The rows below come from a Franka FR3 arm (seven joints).
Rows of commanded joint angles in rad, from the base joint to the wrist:
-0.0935, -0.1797, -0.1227, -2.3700, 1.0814, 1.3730, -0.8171
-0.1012, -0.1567, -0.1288, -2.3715, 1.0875, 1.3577, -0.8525
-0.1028, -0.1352, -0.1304, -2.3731, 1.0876, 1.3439, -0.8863
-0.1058, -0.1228, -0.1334, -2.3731, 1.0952, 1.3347, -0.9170
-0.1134, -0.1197, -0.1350, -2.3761, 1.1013, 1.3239, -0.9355
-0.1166, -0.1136, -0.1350, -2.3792, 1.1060, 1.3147, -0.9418
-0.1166, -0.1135, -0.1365, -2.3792, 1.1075, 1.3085, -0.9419
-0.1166, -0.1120, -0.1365, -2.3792, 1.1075, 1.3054, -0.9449
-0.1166, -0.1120, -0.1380, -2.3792, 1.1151, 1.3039, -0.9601
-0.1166, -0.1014, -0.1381, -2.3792, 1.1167, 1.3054, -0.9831
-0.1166, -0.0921, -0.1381, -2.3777, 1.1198, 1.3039, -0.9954
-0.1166, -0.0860, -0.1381, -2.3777, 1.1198, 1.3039, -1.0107
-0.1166, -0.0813, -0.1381, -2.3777, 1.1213, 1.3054, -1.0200
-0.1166, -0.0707, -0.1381, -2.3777, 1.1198, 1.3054, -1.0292
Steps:
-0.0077, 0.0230, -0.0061, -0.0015, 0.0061, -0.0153, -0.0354
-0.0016, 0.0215, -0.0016, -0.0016, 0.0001, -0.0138, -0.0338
-0.0030, 0.0124, -0.0030, 0.0000, 0.0076, -0.0092, -0.0307
-0.0076, 0.0031, -0.0016, -0.0030, 0.0061, -0.0108, -0.0185
-0.0032, 0.0061, 0.0000, -0.0031, 0.0047, -0.0092, -0.0063
0.0000, 0.0001, -0.0015, 0.0000, 0.0015, -0.0062, -0.0001
0.0000, 0.0015, 0.0000, 0.0000, 0.0000, -0.0031, -0.0030
0.0000, 0.0000, -0.0015, 0.0000, 0.0076, -0.0015, -0.0152
0.0000, 0.0106, -0.0001, 0.0000, 0.0016, 0.0015, -0.0230
0.0000, 0.0093, 0.0000, 0.0015, 0.0031, -0.0015, -0.0123
0.0000, 0.0061, 0.0000, 0.0000, 0.0000, 0.0000, -0.0153
0.0000, 0.0047, 0.0000, 0.0000, 0.0015, 0.0015, -0.0093
0.0000, 0.0106, 0.0000, 0.0000, -0.0015, 0.0000, -0.0092

